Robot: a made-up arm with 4 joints.
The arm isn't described. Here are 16 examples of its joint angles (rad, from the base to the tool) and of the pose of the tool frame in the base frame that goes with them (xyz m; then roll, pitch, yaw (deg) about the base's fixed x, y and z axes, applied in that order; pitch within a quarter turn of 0, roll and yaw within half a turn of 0).
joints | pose
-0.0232 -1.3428 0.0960 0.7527 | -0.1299 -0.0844 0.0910 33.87 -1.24 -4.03
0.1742 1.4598 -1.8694 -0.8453 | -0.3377 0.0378 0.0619 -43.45 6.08 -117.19
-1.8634 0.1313 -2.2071 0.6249 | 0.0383 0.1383 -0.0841 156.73 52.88 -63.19
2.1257 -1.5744 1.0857 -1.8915 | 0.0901 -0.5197 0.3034 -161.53 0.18 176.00
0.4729 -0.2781 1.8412 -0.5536 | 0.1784 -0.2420 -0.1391 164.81 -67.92 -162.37
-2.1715 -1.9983 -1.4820 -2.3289 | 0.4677 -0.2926 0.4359 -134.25 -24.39 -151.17
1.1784 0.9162 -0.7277 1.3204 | 0.1258 0.0237 -0.1386 -135.84 23.89 -102.76
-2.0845 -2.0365 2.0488 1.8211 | 0.0913 -0.0584 0.5276 -27.36 23.50 -0.67
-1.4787 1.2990 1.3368 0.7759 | 0.2413 -0.1950 -0.1075 -130.76 -15.14 160.82
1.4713 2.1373 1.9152 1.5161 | -0.5206 0.0992 -0.1130 -164.75 30.34 28.73
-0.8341 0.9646 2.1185 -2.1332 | 0.1963 0.4481 -0.2471 12.37 -29.10 174.37
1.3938 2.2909 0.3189 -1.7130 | -0.7092 -0.1755 0.2803 -31.65 11.93 -65.92
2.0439 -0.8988 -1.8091 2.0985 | 0.1855 -0.1846 0.3926 -19.60 37.23 -9.86
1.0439 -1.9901 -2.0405 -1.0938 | -0.4049 0.1796 -0.0249 141.26 -21.29 59.25
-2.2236 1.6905 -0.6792 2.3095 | 0.2160 0.0584 -0.5266 132.33 -4.30 88.69
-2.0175 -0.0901 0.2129 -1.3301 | -0.0343 -0.0348 -0.5784 81.49 -12.15 114.48
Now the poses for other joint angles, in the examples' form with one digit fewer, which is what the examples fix.
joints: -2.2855 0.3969 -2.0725 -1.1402
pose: 0.233 -0.273 0.172 -73.6 54.0 -13.9
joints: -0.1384 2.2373 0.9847 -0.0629
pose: 0.044 -0.248 0.247 -109.9 31.0 57.7
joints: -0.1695 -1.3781 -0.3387 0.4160
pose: -0.086 -0.079 -0.002 55.7 3.6 28.8
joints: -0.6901 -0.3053 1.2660 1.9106
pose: -0.376 0.196 -0.013 -63.1 -65.5 -4.2
